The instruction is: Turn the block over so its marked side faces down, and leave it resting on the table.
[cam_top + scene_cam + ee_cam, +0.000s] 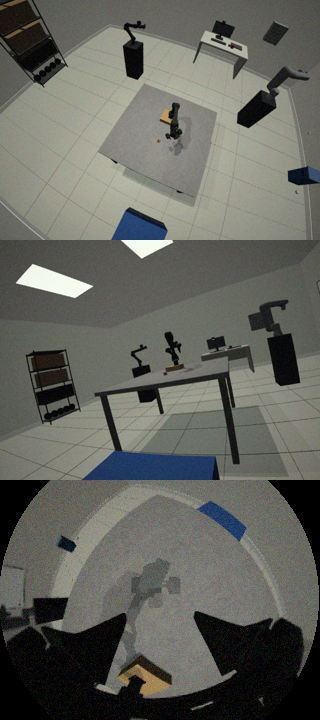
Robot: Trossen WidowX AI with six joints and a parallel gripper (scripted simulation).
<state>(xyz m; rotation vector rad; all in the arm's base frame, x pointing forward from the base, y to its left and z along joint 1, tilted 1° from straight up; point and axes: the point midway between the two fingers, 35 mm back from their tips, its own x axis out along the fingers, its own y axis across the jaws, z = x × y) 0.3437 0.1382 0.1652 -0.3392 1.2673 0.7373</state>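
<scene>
Right now my gripper tip is 170 mm to the left of the orange block, 170 mm above it and 40 mm short of it.
</scene>
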